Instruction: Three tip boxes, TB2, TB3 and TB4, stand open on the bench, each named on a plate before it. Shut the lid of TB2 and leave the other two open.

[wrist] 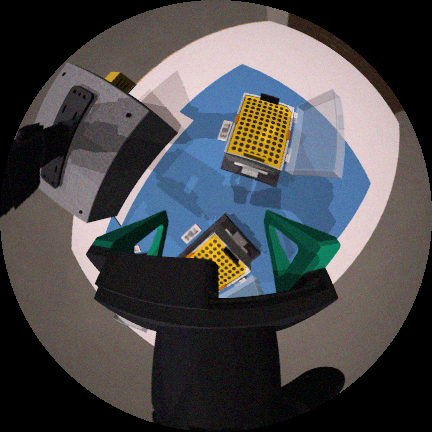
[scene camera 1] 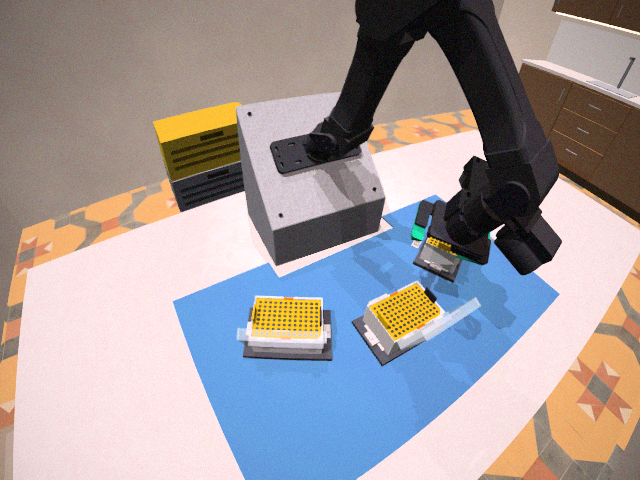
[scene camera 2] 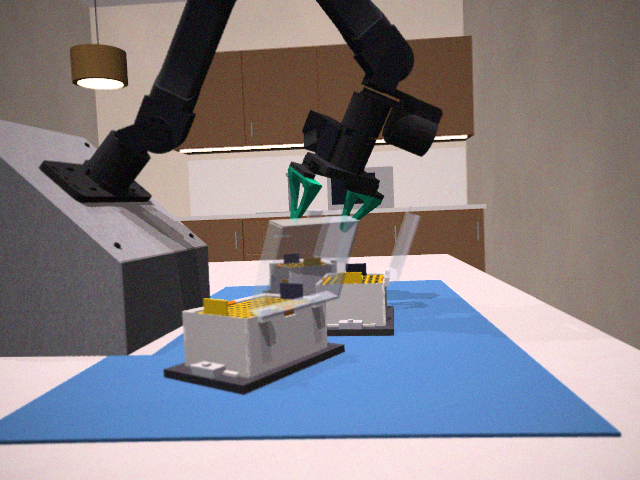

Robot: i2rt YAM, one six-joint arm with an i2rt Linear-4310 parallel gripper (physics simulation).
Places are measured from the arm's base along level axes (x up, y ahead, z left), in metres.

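Where they show: gripper, fingertip midpoint: (wrist: pixel 215 215) (scene camera 1: pixel 435 245) (scene camera 2: pixel 318 226); arm's base, origin of the base link: (wrist: pixel 59 138) (scene camera 1: pixel 316 149) (scene camera 2: pixel 100 186).
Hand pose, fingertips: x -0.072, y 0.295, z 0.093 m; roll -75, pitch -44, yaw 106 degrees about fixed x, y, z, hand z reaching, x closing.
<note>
Each offset is from my fingertips to the top centre of the thing. "spot": to the spot under its first point. Level surfaces: height alone.
The left box @(dx -0.062, dy -0.041, dz -0.285 m) (scene camera 1: pixel 286 317) (scene camera 2: pixel 281 338), TB2 by elimination, stands open with its clear lid @(spot: dx -0.001, dy +0.030, dz -0.353 m) (scene camera 2: pixel 305 240) raised; its plate is unreadable. The middle box, TB4 @(dx -0.054, dy +0.056, dz -0.097 m) (scene camera 1: pixel 405 310) (scene camera 2: pixel 355 302) (wrist: pixel 223 260), is open, its lid @(dx +0.025, dy +0.122, dz -0.098 m) (scene camera 1: pixel 454 321) (scene camera 2: pixel 405 242) (wrist: pixel 245 290) leaning outward. Its plate @(spot: dx -0.126, dy -0.010, dz -0.094 m) (wrist: pixel 191 233) shows in the wrist view. The far box, TB3 @(dx -0.062, dy -0.059, dz +0.123 m) (scene camera 1: pixel 438 259) (wrist: pixel 260 130), is open, its lid @(spot: dx -0.023, dy +0.018, dz +0.160 m) (wrist: pixel 320 135) to the right in the wrist view; the arm partly covers it in scene camera 1. My gripper (scene camera 2: pixel 318 223) (wrist: pixel 215 215) is open and empty, above the boxes.
The boxes stand on a blue mat @(dx -0.128 m) (scene camera 1: pixel 289 413) (scene camera 2: pixel 465 387) on the pale table @(dx -0.131 m) (scene camera 1: pixel 103 361). The grey arm pedestal (scene camera 1: pixel 328 227) (scene camera 2: pixel 165 294) (wrist: pixel 135 155) stands behind the mat. Yellow and dark crates (scene camera 1: pixel 201 149) (wrist: pixel 117 80) are beyond it. Raised clear lids stand between and beside the boxes.
</note>
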